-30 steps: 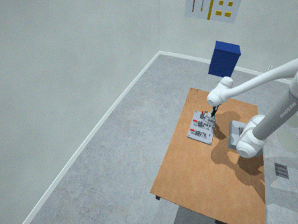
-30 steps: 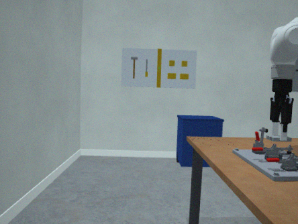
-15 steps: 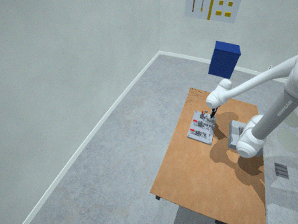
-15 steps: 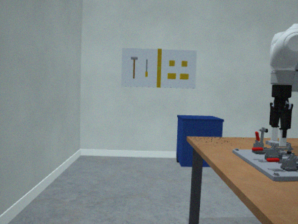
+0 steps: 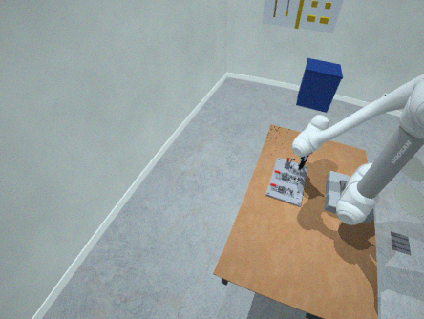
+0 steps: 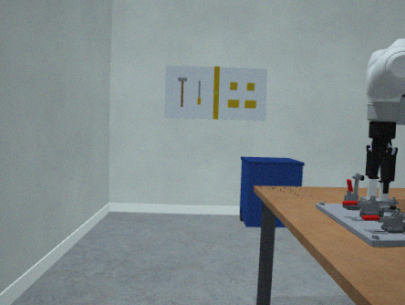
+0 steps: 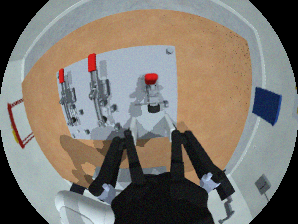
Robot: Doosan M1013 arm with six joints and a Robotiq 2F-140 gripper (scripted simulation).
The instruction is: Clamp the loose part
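Now: hand 3 cm above the grey part. Also, from my hand: grey fixture plate 5 cm ahead, 11 cm to the left, 6 cm below.
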